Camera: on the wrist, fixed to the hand. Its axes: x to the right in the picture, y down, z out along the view.
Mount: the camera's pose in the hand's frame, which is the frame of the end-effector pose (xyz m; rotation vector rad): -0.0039 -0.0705 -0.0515 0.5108 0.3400 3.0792
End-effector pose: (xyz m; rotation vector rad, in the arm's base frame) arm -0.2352 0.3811 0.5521 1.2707 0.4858 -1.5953
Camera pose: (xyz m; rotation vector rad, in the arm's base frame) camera -0.2713 0.4532 0.5184 0.8320 -1.3505 1.2195
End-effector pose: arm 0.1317 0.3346 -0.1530 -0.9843 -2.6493 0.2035
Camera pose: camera 0.1084 0.2802 -0.0887 -2.6493 1.0844 0.7856
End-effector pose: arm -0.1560 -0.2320 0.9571 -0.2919 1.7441 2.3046
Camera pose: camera -0.1299 -0.2634 0.8798 -1.1038 -0.5095 -0.0186
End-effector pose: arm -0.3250 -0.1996 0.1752 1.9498 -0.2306 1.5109
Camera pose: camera -0.3317 -0.1159 0.1509 0.2136 1.3503 -0.9332
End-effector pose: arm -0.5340 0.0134 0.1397 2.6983 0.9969 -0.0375
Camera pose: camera -0.5857 0.0754 0.1732 -1.0214 2.5473 -0.4935
